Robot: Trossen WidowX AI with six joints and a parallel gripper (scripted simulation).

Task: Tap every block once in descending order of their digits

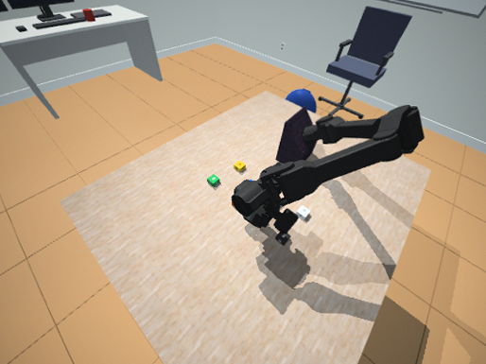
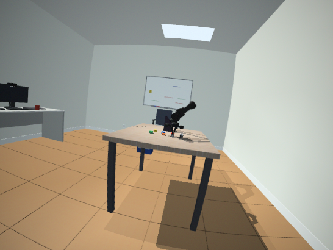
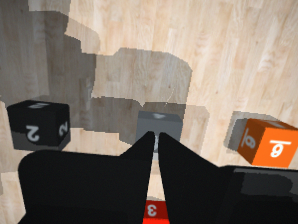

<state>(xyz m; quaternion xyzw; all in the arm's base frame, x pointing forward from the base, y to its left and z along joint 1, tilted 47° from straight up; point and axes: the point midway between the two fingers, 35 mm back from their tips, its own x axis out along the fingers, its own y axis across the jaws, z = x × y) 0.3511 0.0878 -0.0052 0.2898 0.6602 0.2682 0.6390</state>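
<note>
Right now the grey block marked 4 is 1 cm below my gripper tip. The rest, counted from my gripper tip: red block marked 3 (9 cm behind, 1 cm below); black block (8 cm to the left, 1 cm below); orange block (9 cm to the right, 1 cm below).
</note>
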